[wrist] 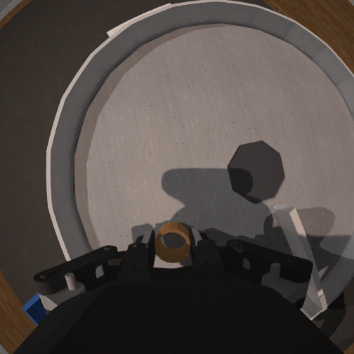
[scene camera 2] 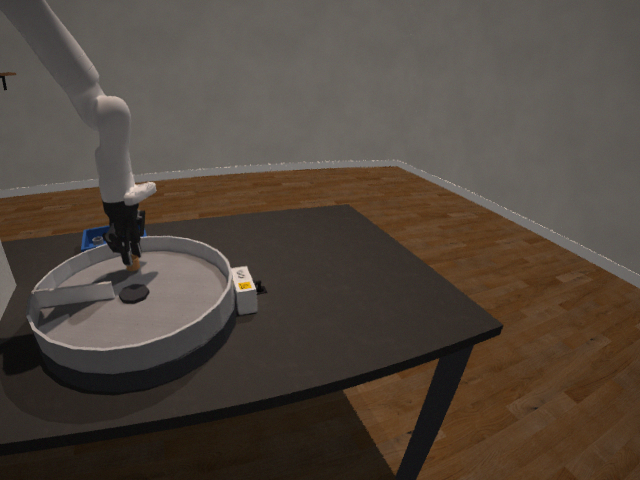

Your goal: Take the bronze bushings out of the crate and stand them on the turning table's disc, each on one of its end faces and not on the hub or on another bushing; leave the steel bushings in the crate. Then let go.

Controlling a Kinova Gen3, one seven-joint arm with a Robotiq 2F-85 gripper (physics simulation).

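Frame: origin at the arm's base, x ahead, y left, z up, level; centimetres.
Seen in the pictures: gripper, between the fingertips: [scene camera 2: 133, 261].
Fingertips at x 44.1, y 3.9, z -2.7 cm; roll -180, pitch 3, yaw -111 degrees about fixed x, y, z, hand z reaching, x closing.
Pixels of each thing's top centre, then the offset from my fingertips to it. "spot": a spot on its surface instead. Level surfaces: height alone.
- bronze bushing, centre of its top: [scene camera 2: 131, 257] dy +0.1, dx -0.4, dz +0.8 cm
- turning table's grey disc, centre of its top: [scene camera 2: 133, 291] dy -10.4, dx +2.1, dz -1.7 cm
- dark hub, centre of its top: [scene camera 2: 133, 291] dy -10.4, dx +2.1, dz -1.7 cm
- blue crate, centre of its top: [scene camera 2: 113, 233] dy +23.8, dx -12.2, dz -2.8 cm
- steel bushing, centre of its top: [scene camera 2: 97, 238] dy +25.0, dx -18.1, dz -4.8 cm
- raised pale rim, a spot on its surface: [scene camera 2: 129, 356] spot: dy -31.1, dx +5.8, dz -0.6 cm
- pale guide bar, a spot on its surface: [scene camera 2: 74, 294] spot: dy -12.5, dx -10.0, dz -0.3 cm
- white control box, centre of its top: [scene camera 2: 242, 278] dy -7.2, dx +25.2, dz -2.0 cm
- dark table, height of its surface: dz -7.8 cm
My gripper [scene camera 2: 132, 258] [wrist: 171, 239] is shut on a bronze bushing [scene camera 2: 133, 265] [wrist: 166, 256], held upright with its open end toward the wrist camera. It is over the far part of the turning table's grey disc [scene camera 2: 170, 304] [wrist: 165, 110], inside the rim. Whether the bushing's lower end touches the disc I cannot tell. The dark hub [scene camera 2: 134, 293] [wrist: 257, 172] is at the disc's middle, apart from the bushing. The blue crate [scene camera 2: 88, 231] [wrist: 34, 311] stands behind the turning table, partly hidden; a steel bushing [scene camera 2: 97, 240] shows in it.
A raised pale rim [scene camera 2: 129, 356] [wrist: 56, 175] surrounds the disc. A pale guide bar [scene camera 2: 74, 294] [wrist: 302, 245] reaches from the rim toward the hub. A white control box [scene camera 2: 245, 299] with a yellow label sits against the rim's right side on the dark table [scene camera 2: 330, 289].
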